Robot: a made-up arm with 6 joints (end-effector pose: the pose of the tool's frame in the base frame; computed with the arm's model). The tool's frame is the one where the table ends. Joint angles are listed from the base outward.
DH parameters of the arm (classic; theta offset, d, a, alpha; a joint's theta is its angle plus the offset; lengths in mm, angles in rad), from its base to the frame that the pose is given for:
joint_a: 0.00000 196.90 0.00 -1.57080
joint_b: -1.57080 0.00 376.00 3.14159
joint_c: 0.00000 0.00 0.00 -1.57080
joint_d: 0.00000 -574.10 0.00 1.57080
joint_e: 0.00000 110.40 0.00 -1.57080
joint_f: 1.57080 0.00 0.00 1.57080
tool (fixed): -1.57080 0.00 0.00 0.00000
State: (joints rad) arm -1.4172 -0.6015 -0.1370 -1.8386 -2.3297 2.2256
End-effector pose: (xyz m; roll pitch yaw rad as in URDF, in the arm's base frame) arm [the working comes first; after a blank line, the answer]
Working (the frame after each row of the table, in the pose's form):
after joint_a: 0.0000 0.0000 0.1969 -1.5708 0.0000 -1.4172
after joint_b: -0.0326 0.2103 0.5069 -1.5708 -0.9693 1.7244
after joint_c: -0.0326 0.2103 0.5069 -3.1416 -1.1063 1.7244
after joint_d: 0.0460 -0.2970 0.7641 -2.6624 0.2388 -2.8657
after joint_e: 0.0821 -0.3396 0.6689 1.4136 -0.5096 -0.5536
after joint_f: 0.0821 -0.3396 0.6689 0.3396 1.1482 2.8225

0.0821 -0.3396 0.6689 -1.1697 0.1370 0.9401
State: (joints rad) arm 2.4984 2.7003 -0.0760 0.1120 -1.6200 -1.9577
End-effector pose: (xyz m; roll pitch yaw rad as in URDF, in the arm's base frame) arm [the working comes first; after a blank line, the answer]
Working (the frame after each row of the table, in the pose's form):
after joint_a: 0.0000 0.0000 0.1969 -1.5708 0.0000 2.4984
after joint_b: -0.1285 0.0963 -0.1431 1.5708 1.1295 2.4984
after joint_c: -0.1285 0.0963 -0.1431 0.0000 1.2055 2.4984
after joint_d: 0.3006 -0.2253 -0.3482 1.8551 1.1895 2.8034
after joint_e: 0.3628 -0.1348 -0.3597 3.0315 0.3164 -0.6374
after joint_f: 0.3628 -0.1348 -0.3597 -1.5489 0.3337 -0.2292

0.3628 -0.1348 -0.3597 -1.5076 -1.2364 -0.2961
